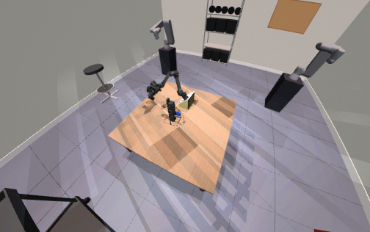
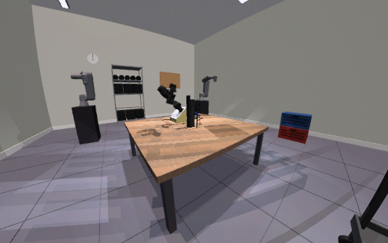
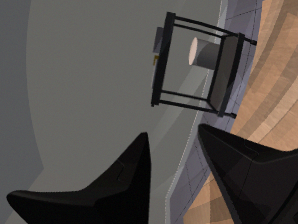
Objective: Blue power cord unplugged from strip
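Now: gripper tip 28 cm to the right of the blue plug, 21 cm above it and 12 cm past it.
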